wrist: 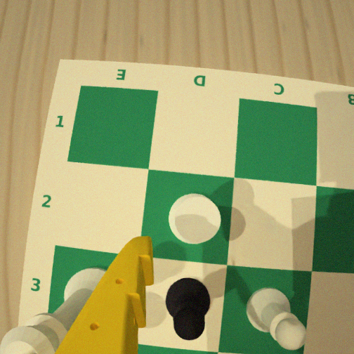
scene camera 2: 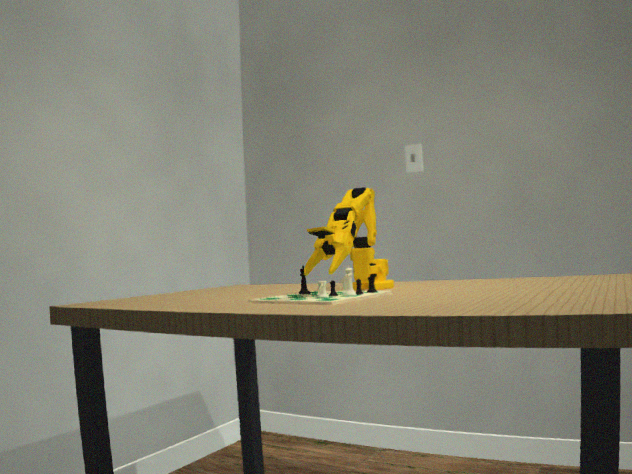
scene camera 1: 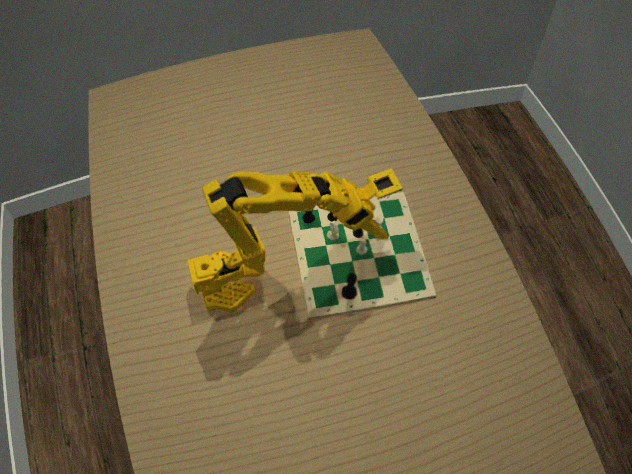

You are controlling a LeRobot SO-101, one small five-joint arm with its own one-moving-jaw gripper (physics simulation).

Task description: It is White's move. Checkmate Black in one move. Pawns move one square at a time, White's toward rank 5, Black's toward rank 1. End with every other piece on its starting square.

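Places are measured from the arm's base along level axes (x up, y right, z ahead), in centimetres.
Pixels of known places: hand, its tool point: (scene camera 2: 329, 272) (scene camera 1: 373, 209); arm's base, origin of its link: (scene camera 1: 236, 280).
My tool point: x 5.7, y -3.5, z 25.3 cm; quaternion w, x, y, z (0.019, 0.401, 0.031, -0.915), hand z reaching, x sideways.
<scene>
For each thing: its top centre in the pictures, then the offset to it from my tool point. "spot": a spot on its surface instead.
- white rook, centre of its top: (scene camera 2: 322, 281) dx -1.8, dy +1.2, dz +0.8 cm
- white pawn, centre of its top: (scene camera 1: 363, 240) dx -1.9, dy +4.3, dz -3.2 cm
- white king, centre of its top: (scene camera 2: 348, 264) dx +1.3, dy -3.1, dz -2.5 cm
- board, a spot on its surface: (scene camera 1: 309, 306) spot: dx -5.1, dy +11.8, dz -15.0 cm
- black king, centre of its top: (scene camera 1: 352, 274) dx +1.3, dy +11.4, dz -8.0 cm
- white knight, centre of its top: (scene camera 1: 334, 223) (scene camera 2: 345, 275) dx -1.1, dy +0.1, dz -7.0 cm
- black rook, centre of its top: (scene camera 1: 308, 207) (scene camera 2: 371, 276) dx -1.8, dy -4.6, dz -10.0 cm
My gripper (scene camera 2: 320, 271) is open; its jaws stand apart above the board. One jaw shows in the wrist view, its tip near the corner of D2, E2 and D3, beside the white rook (wrist: 194, 218) (scene camera 2: 321, 288). The rook stands upright on D2 and nothing is between the jaws. A black pawn (wrist: 188, 300) (scene camera 1: 357, 233) stands on D3, a white pawn (wrist: 270, 310) (scene camera 1: 361, 248) on C3. The white king (scene camera 2: 348, 281) (wrist: 25, 340) on E3 is partly behind the jaw in the wrist view and hidden by the arm in scene camera 1.
On the board (scene camera 1: 309, 306), the black king (scene camera 1: 349, 290) stands on A4, the white knight (scene camera 1: 333, 233) on D4, a black pawn (scene camera 1: 331, 216) on E4 and the black rook (scene camera 1: 307, 217) on E5. The tall white king stands close to the jaw. The arm reaches over the E side.
</scene>
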